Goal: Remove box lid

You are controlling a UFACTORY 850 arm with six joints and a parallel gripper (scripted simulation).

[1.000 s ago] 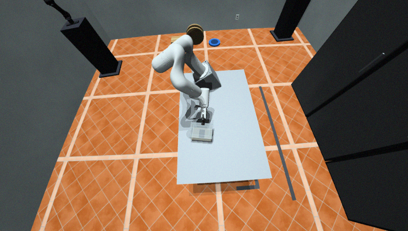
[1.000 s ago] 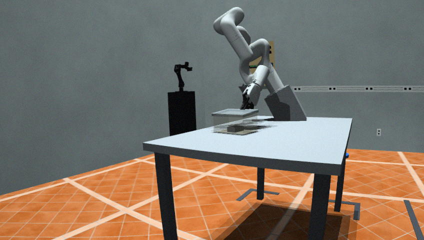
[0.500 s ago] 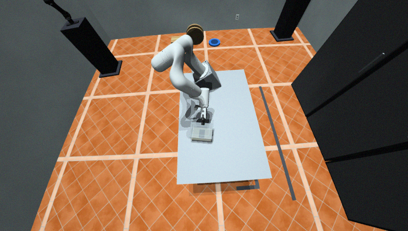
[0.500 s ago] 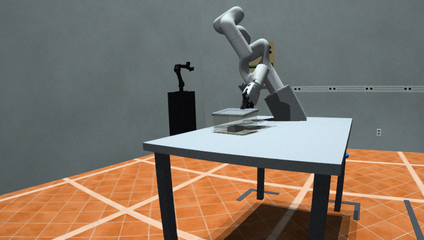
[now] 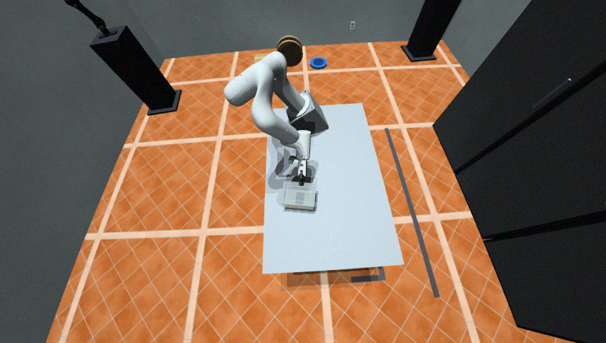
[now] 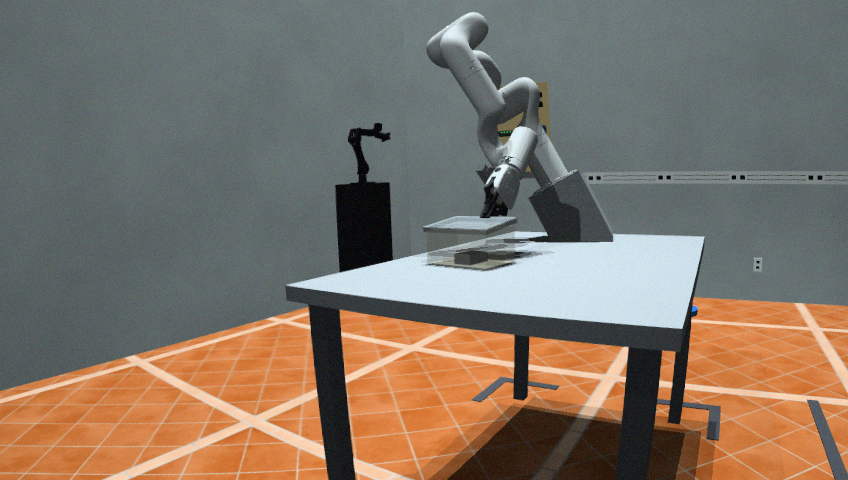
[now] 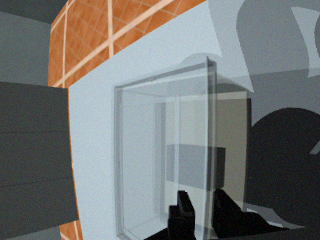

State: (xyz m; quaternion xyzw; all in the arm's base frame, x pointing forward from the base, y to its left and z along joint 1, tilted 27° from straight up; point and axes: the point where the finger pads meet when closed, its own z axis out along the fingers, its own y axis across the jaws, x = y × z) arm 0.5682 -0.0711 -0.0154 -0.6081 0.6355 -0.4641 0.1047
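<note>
Now: hand 7 cm short of the lid, 3 cm to the left of it and 2 cm above it. Round my hand: clear box: 8 cm below, 7 cm ahead, 3 cm to the right.
</note>
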